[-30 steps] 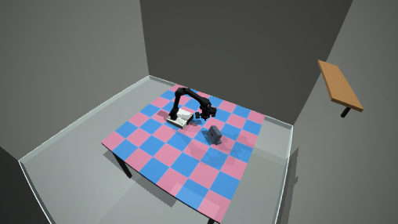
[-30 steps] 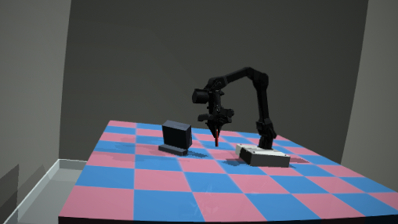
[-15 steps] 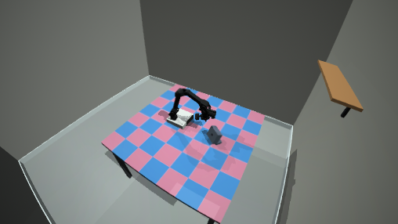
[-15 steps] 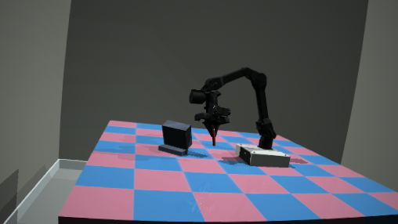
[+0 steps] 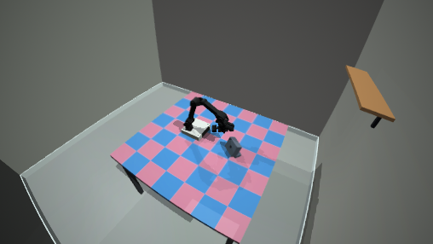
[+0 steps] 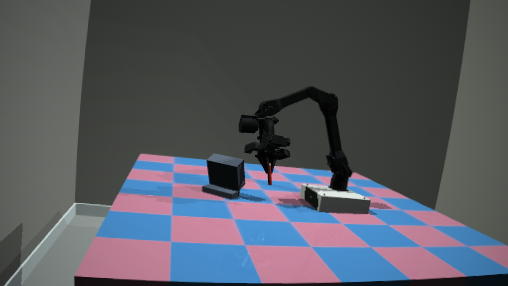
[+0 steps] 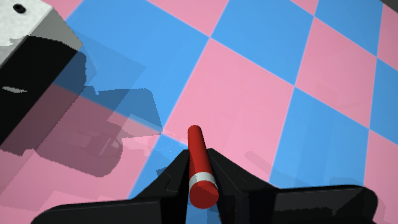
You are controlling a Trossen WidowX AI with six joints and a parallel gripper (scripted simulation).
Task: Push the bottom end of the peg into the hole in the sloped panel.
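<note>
Right now the sloped panel is 120 mm ahead of my gripper tip, 120 mm to the right of it and 30 mm below it. Round my gripper tip: red peg (10 mm to the right, 20 mm above).
</note>
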